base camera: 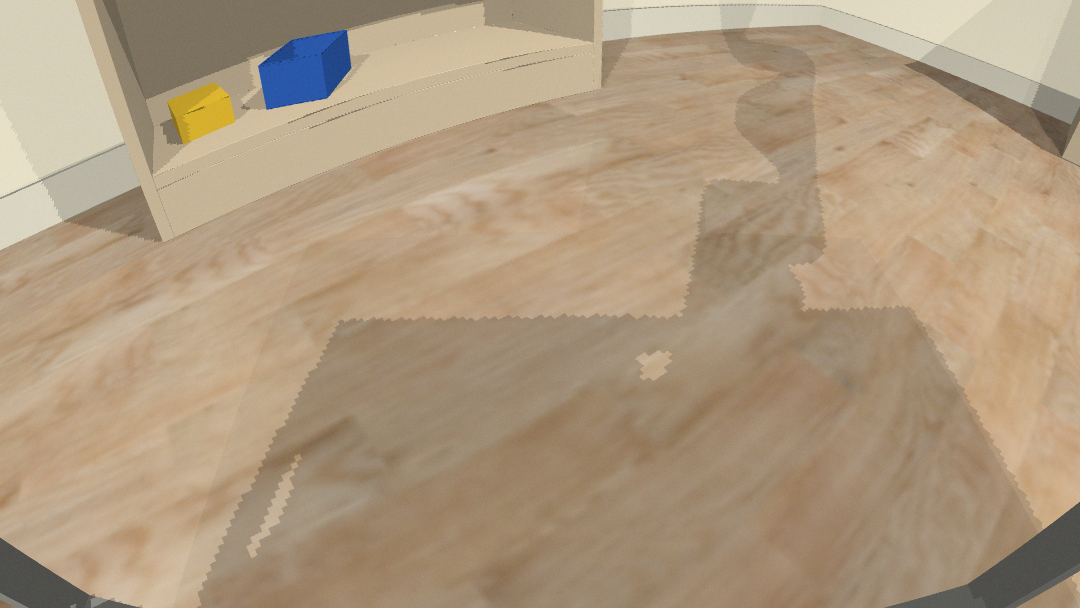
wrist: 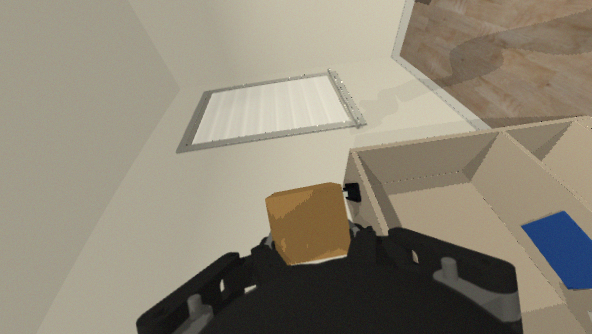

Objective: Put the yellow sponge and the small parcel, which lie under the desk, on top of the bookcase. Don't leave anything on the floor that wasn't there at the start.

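Frame: origin at the arm's base, x left, y up, z ahead, level; centimetres.
Where they show: gripper, fingertip midpoint: (wrist: 311, 235).
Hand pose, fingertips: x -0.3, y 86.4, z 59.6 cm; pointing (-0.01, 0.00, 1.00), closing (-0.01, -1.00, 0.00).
After its pixels a point has its place.
My gripper (wrist: 311, 235) {x -0.3, y 86.4, z 59.6 cm} is shut on the small parcel (wrist: 309, 222) {x -2.3, y 86.4, z 56.4 cm}, an orange-brown box, in the lower middle of the wrist view. The parcel is held up off the floor, and the pale wall and the left end of the bookcase show behind it. The bookcase (base camera: 377, 139) {x 22.1, y -37.6, z 86.2 cm} (wrist: 530, 190) stands at the upper left in the base view and at the right in the wrist view, where it appears turned on its side. The parcel hides part of its top. I cannot make out the yellow sponge in either view.
A yellow block (base camera: 202, 114) {x 47.7, y -26.3, z 79.3 cm} and an open blue bin (base camera: 302, 75) {x 32.7, y -25.1, z 86.1 cm} stand on the bookcase's bottom shelf. A flat blue thing (wrist: 560, 250) {x 30.2, y 6.4, z 98.0 cm} is on a higher shelf. A small black object (wrist: 352, 192) {x 2.4, y 68.9, z 107.6 cm} is at the bookcase's top. A framed white panel (wrist: 275, 110) {x -62.1, y 98.6, z 184.0 cm} is on the wall.
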